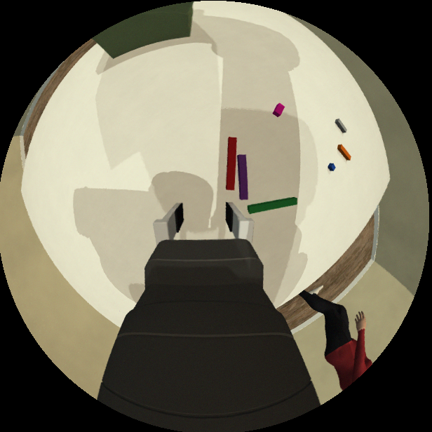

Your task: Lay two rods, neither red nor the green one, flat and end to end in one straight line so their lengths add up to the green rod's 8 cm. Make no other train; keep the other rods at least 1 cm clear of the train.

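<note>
My gripper [204, 211] is open, with no rod between its fingers. Ahead and right of it a red rod [231, 163] and a purple rod [242, 177] lie side by side, nearly parallel, with a narrow gap. The green rod [272, 205] lies crosswise to the right of the fingers, near the purple rod's lower end but apart from it. A short magenta rod [278, 110] lies farther off, upper right. At the right lie a grey rod [340, 125], an orange rod [344, 152] and a tiny blue piece [331, 167], all apart from each other.
A dark green box-like object [150, 27] stands at the far upper left edge of the pale table top [345, 200]. A wooden table edge [345, 272] shows at the lower right. Beyond it is a human figure [345, 350] in red and black.
</note>
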